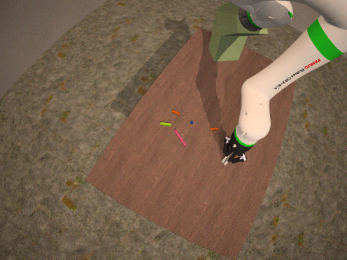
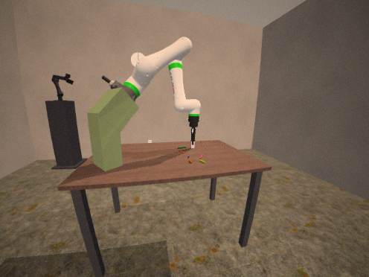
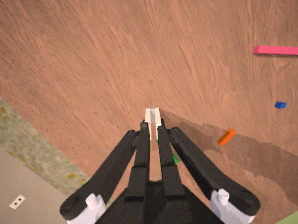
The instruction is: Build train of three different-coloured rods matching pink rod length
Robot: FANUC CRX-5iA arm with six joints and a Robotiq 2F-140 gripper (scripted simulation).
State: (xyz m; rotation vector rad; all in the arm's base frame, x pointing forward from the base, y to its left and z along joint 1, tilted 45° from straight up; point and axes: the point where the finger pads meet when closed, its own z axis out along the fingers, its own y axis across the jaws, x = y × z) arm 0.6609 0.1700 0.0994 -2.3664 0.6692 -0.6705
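The grey rod lies 30 mm below my hand. From my hand the other things lie so: blue rod (90 mm behind, 230 mm to the right, 30 mm below); green rod (100 mm behind, 10 mm to the left, 30 mm below); pink rod (10 mm ahead, 240 mm to the right, 30 mm below).
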